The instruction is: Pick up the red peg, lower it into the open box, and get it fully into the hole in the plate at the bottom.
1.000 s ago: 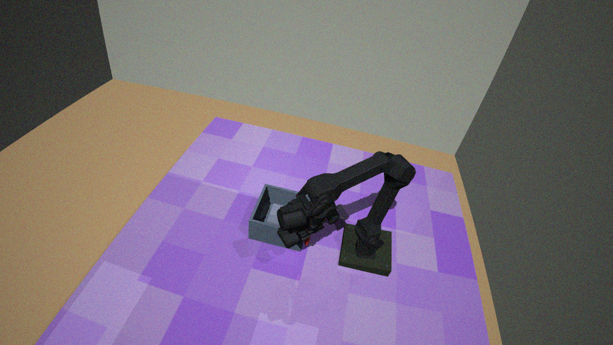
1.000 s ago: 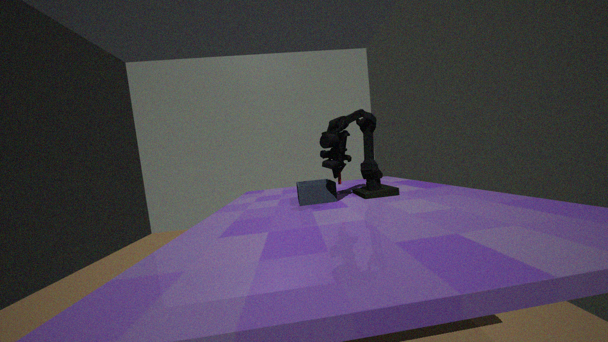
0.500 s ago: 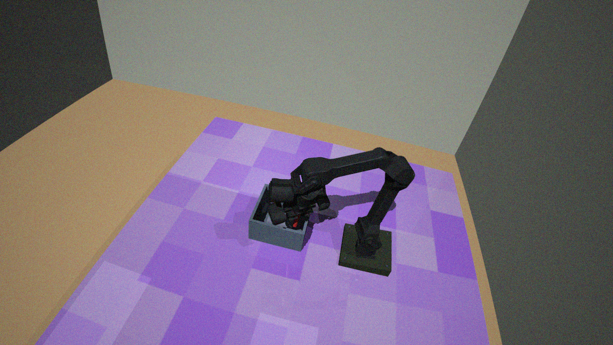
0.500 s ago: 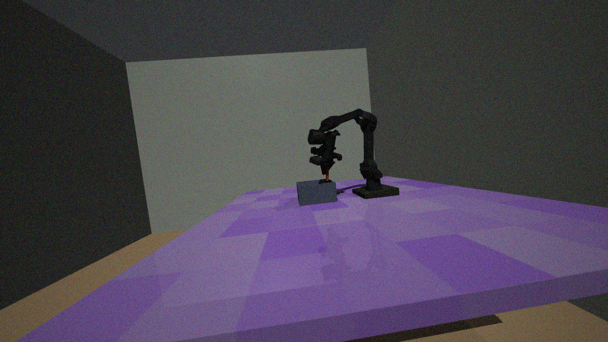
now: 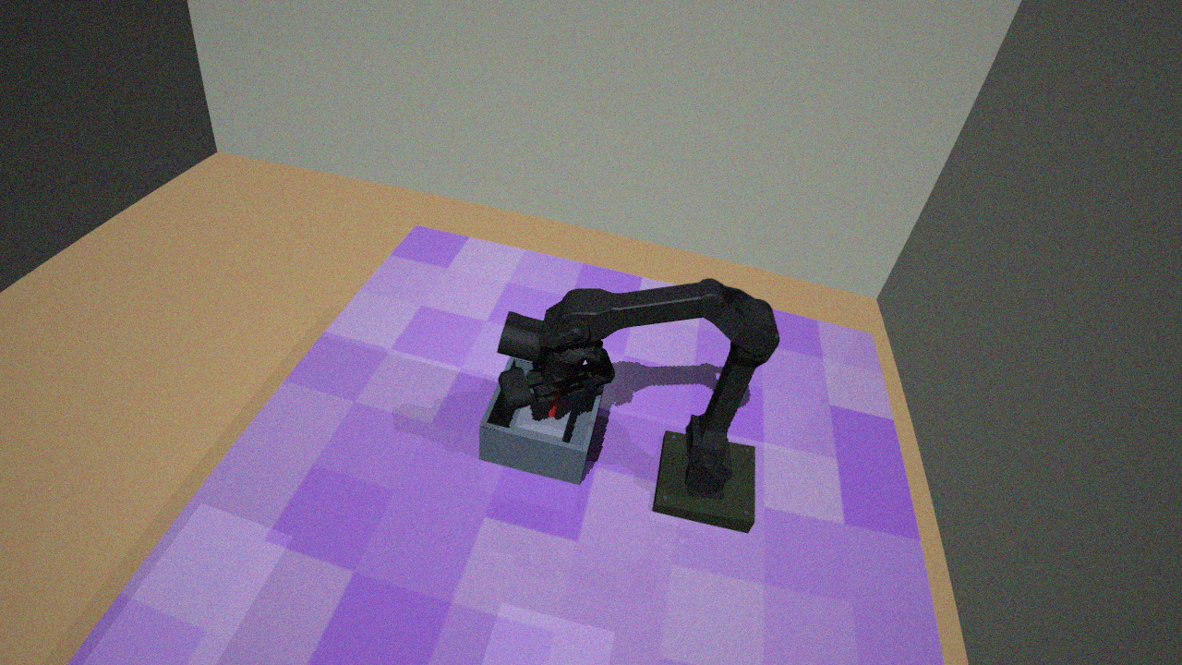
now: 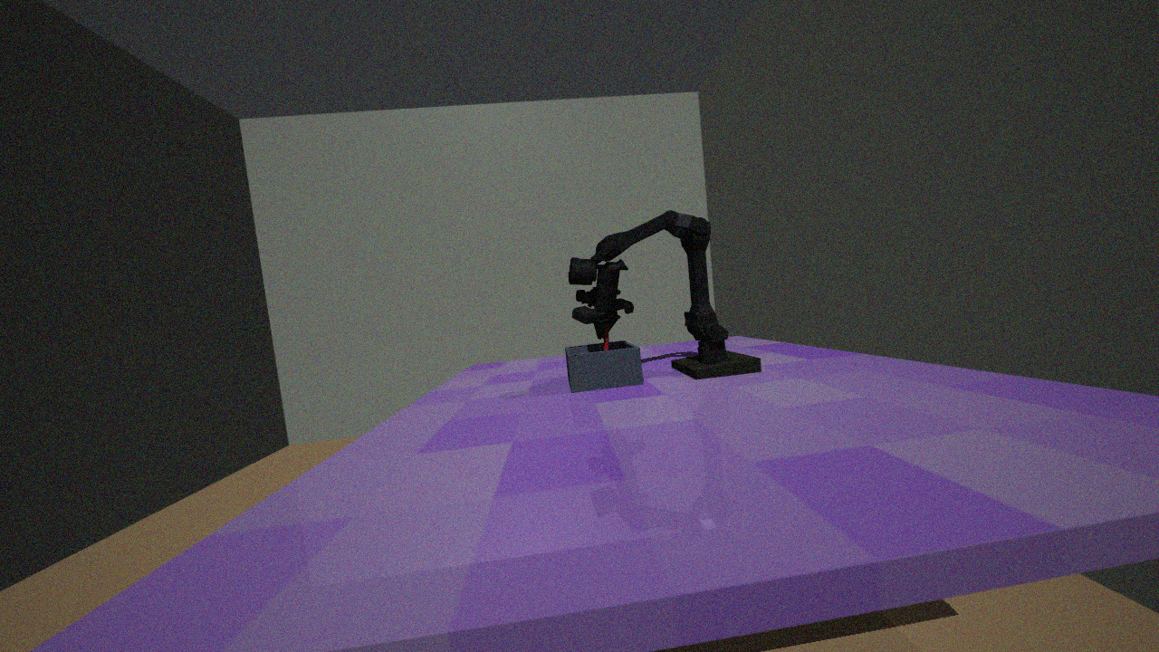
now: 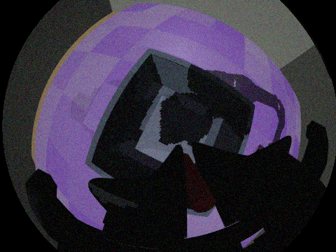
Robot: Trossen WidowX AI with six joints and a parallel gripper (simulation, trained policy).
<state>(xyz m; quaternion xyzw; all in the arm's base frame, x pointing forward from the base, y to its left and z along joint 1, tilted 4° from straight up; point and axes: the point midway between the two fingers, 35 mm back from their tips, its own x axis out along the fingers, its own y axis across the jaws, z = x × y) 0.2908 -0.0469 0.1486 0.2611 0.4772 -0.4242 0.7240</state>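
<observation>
The red peg is 20 mm to the left of my gripper tip, 10 mm behind it and 10 mm above it. Also, from my gripper tip: grey box: 100 mm below, 10 mm to the right, 10 mm ahead; light plate: 80 mm below, 10 mm to the right, 10 mm ahead.
</observation>
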